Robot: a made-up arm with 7 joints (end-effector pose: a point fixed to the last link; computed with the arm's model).
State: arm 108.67 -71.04 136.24 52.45 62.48 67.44 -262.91
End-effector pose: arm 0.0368 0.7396 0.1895 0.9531 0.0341 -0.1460 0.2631
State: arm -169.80 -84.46 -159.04 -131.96 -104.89 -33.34 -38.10
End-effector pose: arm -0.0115 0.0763 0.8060 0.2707 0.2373 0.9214 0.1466
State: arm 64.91 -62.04 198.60 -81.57 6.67 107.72 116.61
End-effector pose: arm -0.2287 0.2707 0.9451 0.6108 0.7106 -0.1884 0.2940
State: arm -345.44 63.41 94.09 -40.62 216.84 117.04 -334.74
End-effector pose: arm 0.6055 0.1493 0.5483 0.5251 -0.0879 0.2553 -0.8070
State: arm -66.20 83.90 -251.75 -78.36 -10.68 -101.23 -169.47
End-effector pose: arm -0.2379 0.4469 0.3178 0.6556 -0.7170 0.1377 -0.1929
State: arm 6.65 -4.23 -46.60 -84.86 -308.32 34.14 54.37
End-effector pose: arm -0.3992 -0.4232 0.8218 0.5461 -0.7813 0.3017 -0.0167
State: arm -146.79 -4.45 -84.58 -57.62 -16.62 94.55 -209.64
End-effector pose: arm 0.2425 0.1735 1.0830 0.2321 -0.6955 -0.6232 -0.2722
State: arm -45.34 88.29 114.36 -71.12 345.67 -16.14 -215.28
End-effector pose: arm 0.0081 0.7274 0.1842 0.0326 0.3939 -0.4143 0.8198
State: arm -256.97 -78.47 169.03 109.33 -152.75 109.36 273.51
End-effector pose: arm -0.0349 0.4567 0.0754 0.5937 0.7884 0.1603 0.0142
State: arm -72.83 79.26 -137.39 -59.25 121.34 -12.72 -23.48
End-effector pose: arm 0.5511 0.5969 0.1568 0.0140 -0.5073 -0.2809 0.8146
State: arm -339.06 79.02 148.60 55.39 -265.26 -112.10 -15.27
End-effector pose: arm 0.3874 -0.4483 0.6755 0.5677 -0.3340 -0.1201 -0.7428
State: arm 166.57 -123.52 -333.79 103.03 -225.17 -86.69 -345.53
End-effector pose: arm 0.3258 0.1852 0.6125 0.3102 -0.7869 -0.4071 -0.3447
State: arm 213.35 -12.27 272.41 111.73 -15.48 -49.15 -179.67
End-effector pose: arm -0.2910 -0.4257 0.6617 0.1970 -0.7797 -0.3605 -0.4725
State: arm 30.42 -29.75 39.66 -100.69 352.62 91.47 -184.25
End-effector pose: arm -0.3051 0.4951 0.5894 0.2794 0.5467 0.7849 -0.0833
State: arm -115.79 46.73 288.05 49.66 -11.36 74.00 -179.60
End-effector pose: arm -0.5947 0.2651 0.6654 0.1108 0.3036 0.4425 0.8365
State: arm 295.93 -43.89 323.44 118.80 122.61 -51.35 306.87
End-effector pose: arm -0.2063 0.2849 0.6203 0.8472 0.4394 0.1603 0.2519
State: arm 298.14 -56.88 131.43 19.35 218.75 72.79 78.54
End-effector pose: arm -0.2437 -0.6641 0.8601 0.0238 0.9995 -0.0041 0.0202
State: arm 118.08 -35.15 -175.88 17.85 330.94 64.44 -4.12
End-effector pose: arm 0.2826 0.6220 0.8730 0.4121 0.3083 0.4599 -0.7236
